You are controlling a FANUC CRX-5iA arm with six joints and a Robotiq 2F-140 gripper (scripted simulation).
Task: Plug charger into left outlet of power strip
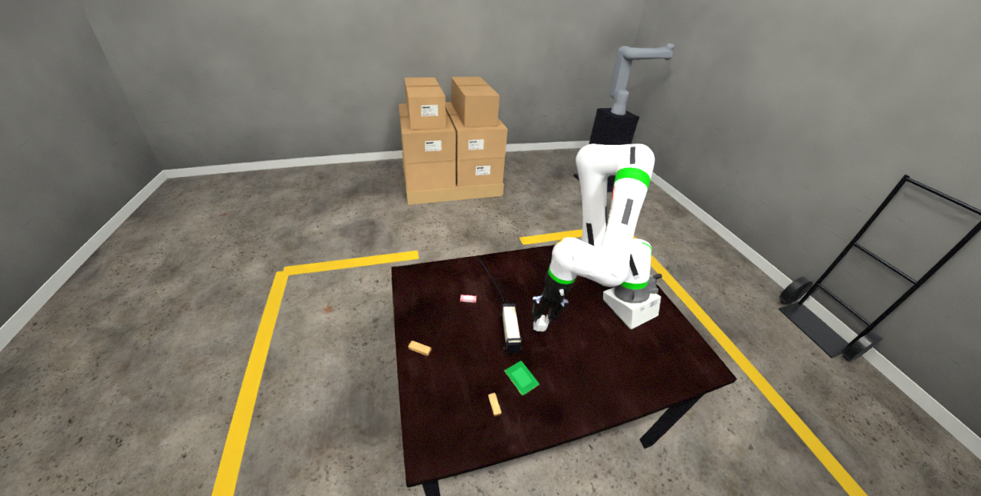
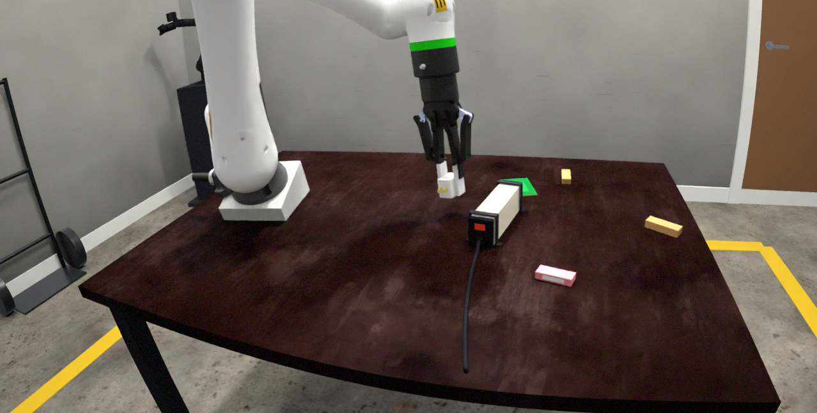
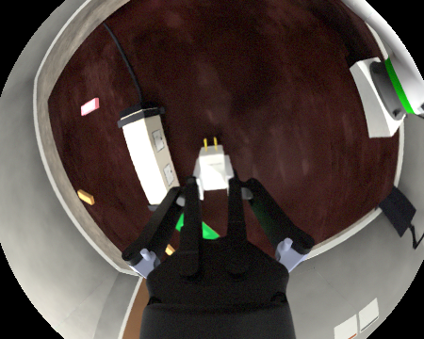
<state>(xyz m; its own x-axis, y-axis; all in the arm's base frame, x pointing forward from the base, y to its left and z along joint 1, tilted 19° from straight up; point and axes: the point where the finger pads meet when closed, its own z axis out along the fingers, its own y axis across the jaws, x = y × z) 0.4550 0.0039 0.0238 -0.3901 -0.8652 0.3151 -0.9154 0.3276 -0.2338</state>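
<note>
The white charger lies 1 cm to the right of my hand and 1 cm below it. From my hand the other things lie so: power strip: 11 cm ahead, 6 cm to the right, 5 cm below; flat piece: 14 cm to the left, 14 cm ahead, 8 cm below; red switch: 15 cm to the right, 7 cm ahead, 4 cm below.
</note>
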